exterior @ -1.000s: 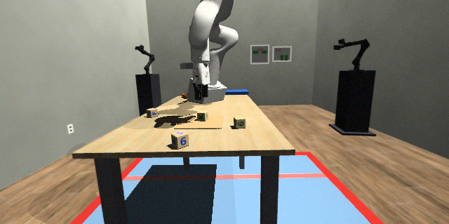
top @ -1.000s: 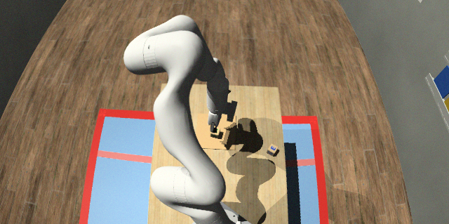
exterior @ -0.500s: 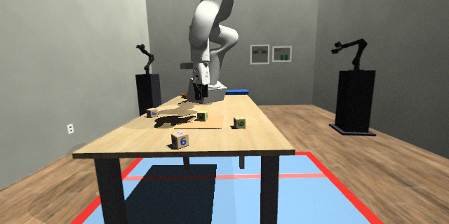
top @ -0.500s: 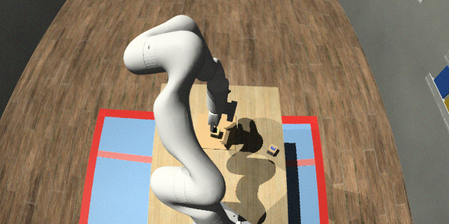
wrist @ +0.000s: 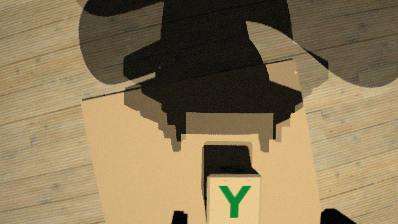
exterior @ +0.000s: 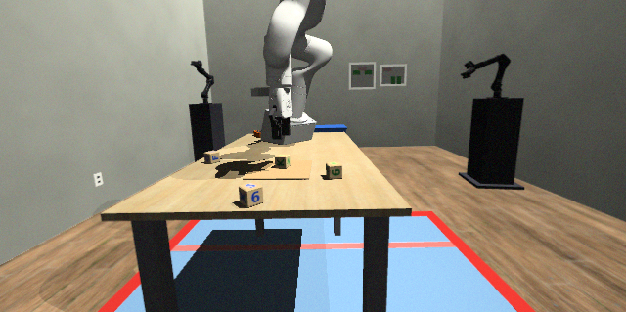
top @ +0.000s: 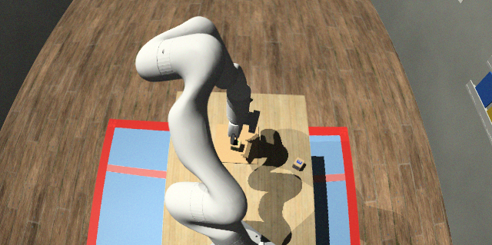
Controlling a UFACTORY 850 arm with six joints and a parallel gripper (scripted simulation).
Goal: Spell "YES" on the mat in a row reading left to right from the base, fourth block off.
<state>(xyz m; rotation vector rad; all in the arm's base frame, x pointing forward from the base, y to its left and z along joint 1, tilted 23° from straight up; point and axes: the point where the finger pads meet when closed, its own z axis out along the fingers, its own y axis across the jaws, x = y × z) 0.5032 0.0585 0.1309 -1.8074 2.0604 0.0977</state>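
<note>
Now: the tan mat 120 mm below my hand and 20 mm ahead of it. The rest, counted from my hand: green-lettered block (180 mm to the left, 100 mm below, 80 mm ahead).
</note>
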